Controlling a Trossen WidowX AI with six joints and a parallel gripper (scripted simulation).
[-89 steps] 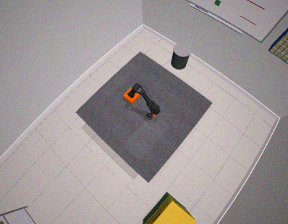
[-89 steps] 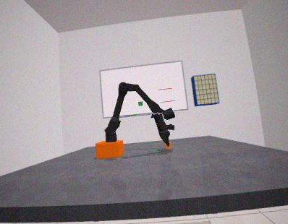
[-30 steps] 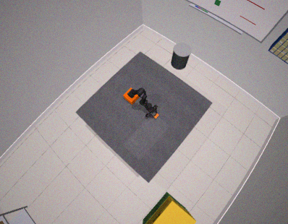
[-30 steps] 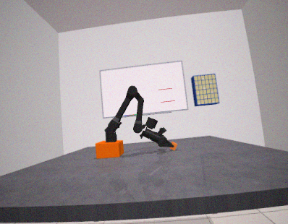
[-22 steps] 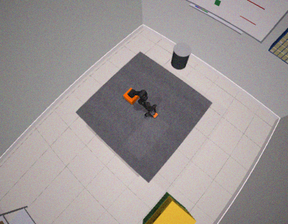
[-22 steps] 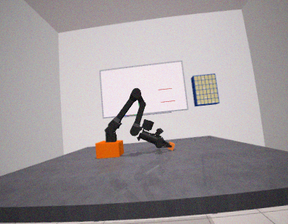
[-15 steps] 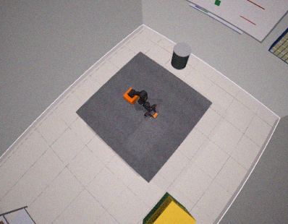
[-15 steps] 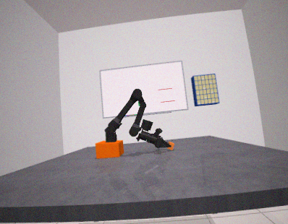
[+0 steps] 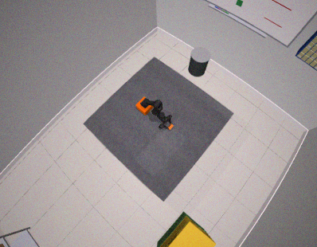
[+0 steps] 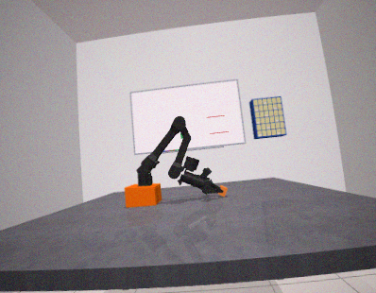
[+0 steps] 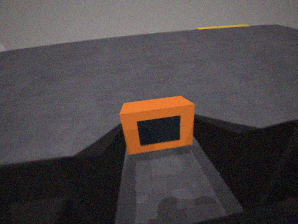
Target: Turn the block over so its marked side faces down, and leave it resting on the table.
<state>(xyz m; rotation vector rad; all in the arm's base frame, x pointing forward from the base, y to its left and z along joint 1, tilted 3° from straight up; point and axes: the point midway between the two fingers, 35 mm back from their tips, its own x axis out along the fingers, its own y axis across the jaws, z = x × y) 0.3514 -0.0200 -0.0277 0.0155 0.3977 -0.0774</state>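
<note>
My gripper tip is 1 cm past the block.
</note>
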